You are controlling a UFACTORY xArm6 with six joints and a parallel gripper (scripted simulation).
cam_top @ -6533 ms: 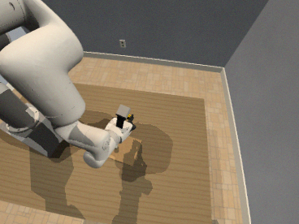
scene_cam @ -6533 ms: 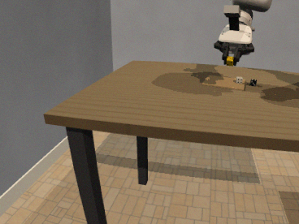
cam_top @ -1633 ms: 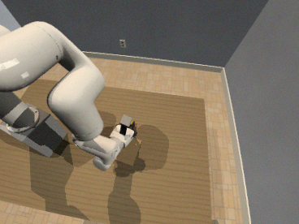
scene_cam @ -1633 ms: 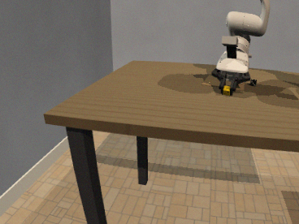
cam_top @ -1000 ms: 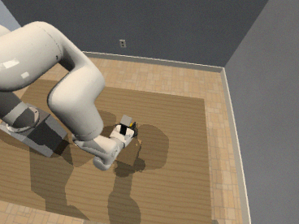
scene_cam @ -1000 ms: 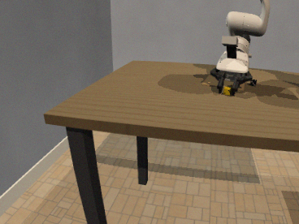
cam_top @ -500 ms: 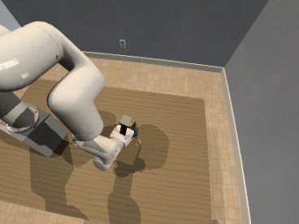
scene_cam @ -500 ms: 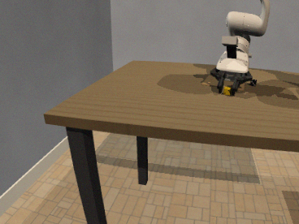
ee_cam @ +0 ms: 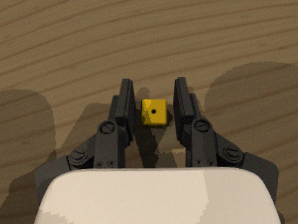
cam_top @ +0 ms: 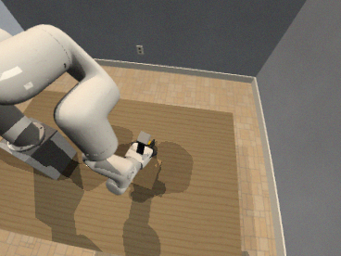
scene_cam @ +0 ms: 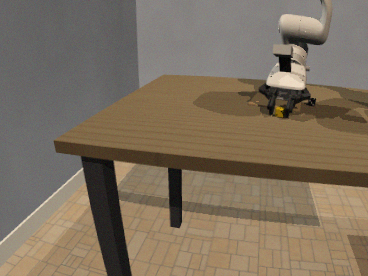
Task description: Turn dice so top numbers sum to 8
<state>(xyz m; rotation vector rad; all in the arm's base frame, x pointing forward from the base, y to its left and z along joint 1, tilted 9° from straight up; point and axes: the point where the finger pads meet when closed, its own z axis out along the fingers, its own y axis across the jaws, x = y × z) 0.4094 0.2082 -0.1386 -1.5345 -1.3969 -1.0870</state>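
The yellow die is 1 cm below my hand. The rest, counted from my hand: black die: 8 cm behind, 15 cm to the right, 1 cm below; then tan mat: 2 cm ahead, 13 cm to the right, 2 cm below; then white die: 3 cm behind, 14 cm to the right, 1 cm below.
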